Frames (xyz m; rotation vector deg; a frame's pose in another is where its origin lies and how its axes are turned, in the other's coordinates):
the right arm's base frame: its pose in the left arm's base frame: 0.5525 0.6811 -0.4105 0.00 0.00 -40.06
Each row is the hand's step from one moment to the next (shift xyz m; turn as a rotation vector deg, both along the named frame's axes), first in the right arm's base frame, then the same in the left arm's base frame.
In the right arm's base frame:
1: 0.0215 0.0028 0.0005 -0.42 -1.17 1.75
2: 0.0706 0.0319 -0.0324 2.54 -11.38 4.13
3: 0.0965 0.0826 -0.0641 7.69 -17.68 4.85
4: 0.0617 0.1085 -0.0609 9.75 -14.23 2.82
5: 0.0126 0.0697 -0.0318 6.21 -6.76 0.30
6: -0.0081 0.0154 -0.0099 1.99 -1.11 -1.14
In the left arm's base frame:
1: 0.0183 -0.0117 0.0005 -1.07 -0.63 1.75
2: 0.0746 -0.0210 -0.0324 -5.38 -10.34 4.13
3: 0.1270 0.0011 -0.0641 -5.49 -18.48 4.85
4: 0.1171 0.0433 -0.0609 -1.70 -17.17 2.82
5: 0.0545 0.0452 -0.0318 0.40 -9.17 0.30
6: 0.0037 0.0170 -0.0099 0.81 -2.13 -1.14

